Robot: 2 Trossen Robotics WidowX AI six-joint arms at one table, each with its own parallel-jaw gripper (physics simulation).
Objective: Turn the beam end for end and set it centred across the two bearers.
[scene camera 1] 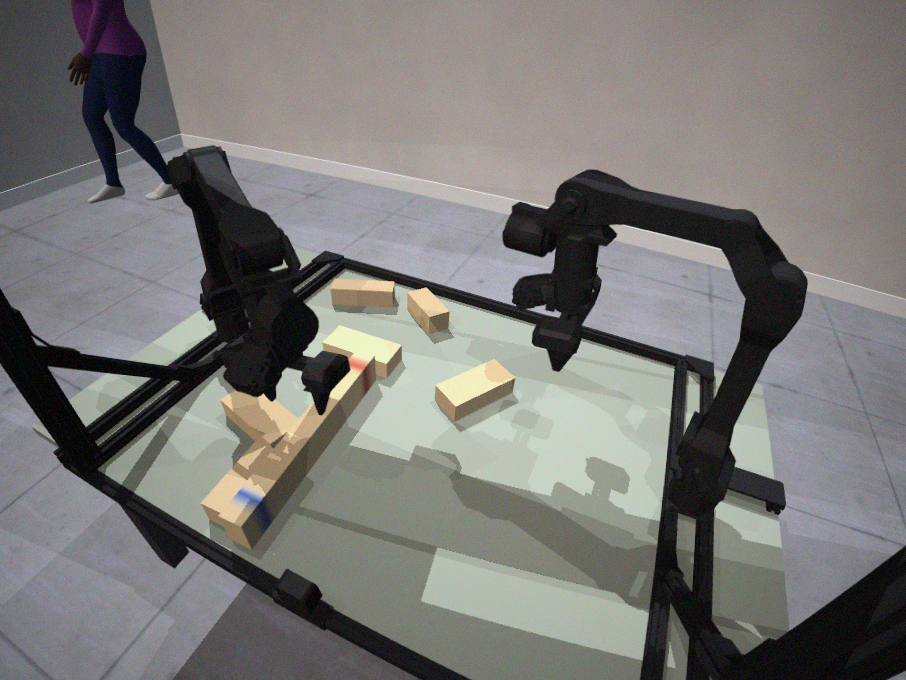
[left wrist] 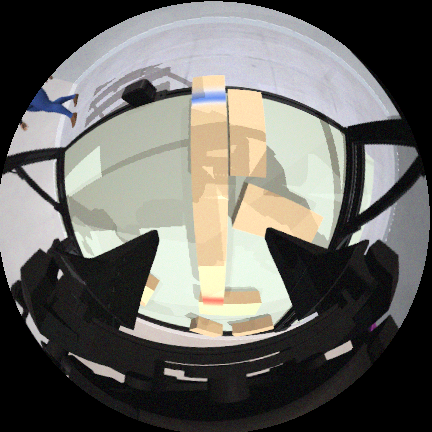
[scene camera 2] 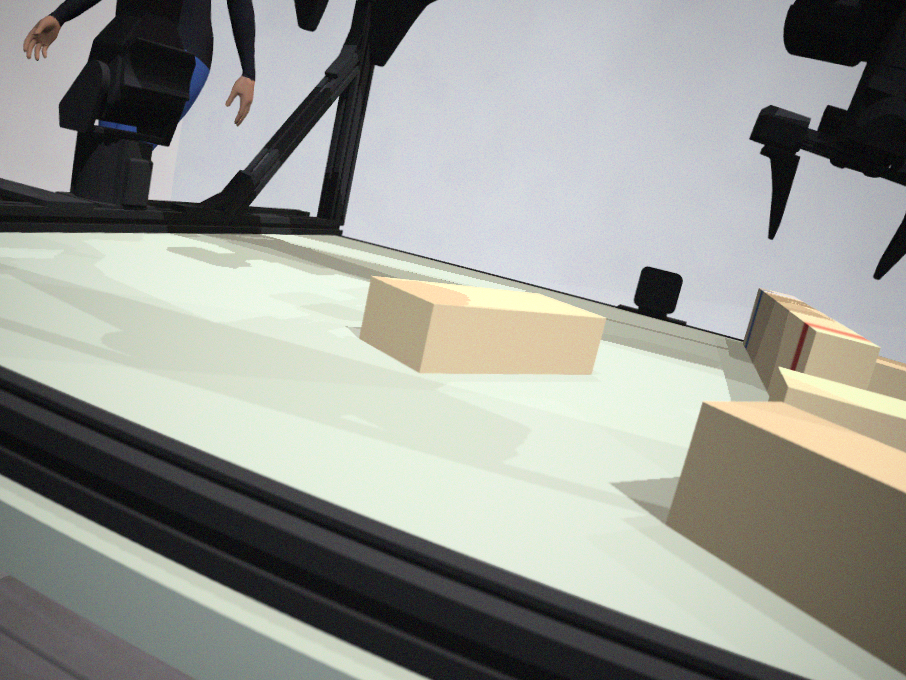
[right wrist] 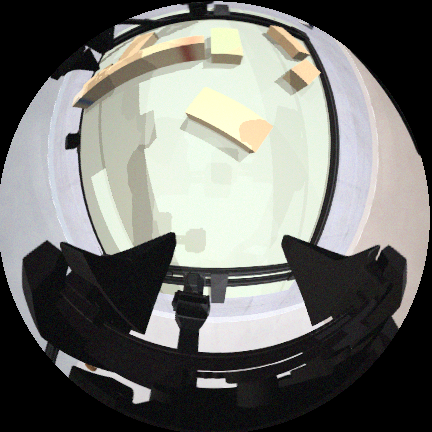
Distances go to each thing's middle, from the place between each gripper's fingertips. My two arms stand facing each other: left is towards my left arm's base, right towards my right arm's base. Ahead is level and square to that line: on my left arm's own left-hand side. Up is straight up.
Now: right hand 23 cm past the beam [scene camera 2: 783, 331], 34 cm to the right of it and 14 cm above it.
The beam lies 1 cm ahead of my left hand, 1 cm to the right of it and 8 cm below it.
